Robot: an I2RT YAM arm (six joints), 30 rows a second.
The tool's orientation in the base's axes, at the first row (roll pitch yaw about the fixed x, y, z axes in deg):
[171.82, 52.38, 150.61]
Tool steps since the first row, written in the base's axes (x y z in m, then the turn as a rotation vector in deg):
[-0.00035, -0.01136, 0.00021, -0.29, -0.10, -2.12]
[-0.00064, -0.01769, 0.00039, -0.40, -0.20, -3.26]
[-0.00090, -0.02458, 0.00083, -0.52, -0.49, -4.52]
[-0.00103, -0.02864, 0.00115, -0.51, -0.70, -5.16]
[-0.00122, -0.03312, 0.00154, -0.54, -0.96, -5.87]
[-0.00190, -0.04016, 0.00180, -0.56, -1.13, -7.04]
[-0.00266, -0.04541, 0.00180, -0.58, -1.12, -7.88]
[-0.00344, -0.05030, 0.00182, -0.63, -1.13, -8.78]
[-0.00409, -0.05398, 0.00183, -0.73, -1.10, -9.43]
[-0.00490, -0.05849, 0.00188, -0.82, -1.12, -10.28]
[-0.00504, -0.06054, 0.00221, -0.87, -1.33, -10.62]
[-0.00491, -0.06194, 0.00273, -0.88, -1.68, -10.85]
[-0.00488, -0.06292, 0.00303, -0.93, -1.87, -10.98]
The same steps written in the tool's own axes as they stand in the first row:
[-0.00338, -0.01054, 0.00257, 1.80, -0.39, 1.09]
[-0.00527, -0.01645, 0.00390, 2.74, -0.62, 1.72]
[-0.00754, -0.02283, 0.00523, 3.71, -1.04, 2.47]
[-0.00894, -0.02658, 0.00600, 4.15, -1.29, 2.92]
[-0.01049, -0.03073, 0.00679, 4.65, -1.60, 3.39]
[-0.01245, -0.03744, 0.00796, 5.54, -1.87, 4.13]
[-0.01361, -0.04255, 0.00875, 6.21, -1.94, 4.62]
[-0.01468, -0.04734, 0.00943, 6.95, -2.04, 5.13]
[-0.01544, -0.05097, 0.00989, 7.53, -2.11, 5.43]
[-0.01640, -0.05541, 0.01043, 8.24, -2.24, 5.89]
[-0.01721, -0.05732, 0.01066, 8.48, -2.48, 6.11]
[-0.01811, -0.05851, 0.01081, 8.56, -2.83, 6.33]
[-0.01865, -0.05937, 0.01090, 8.63, -3.03, 6.42]

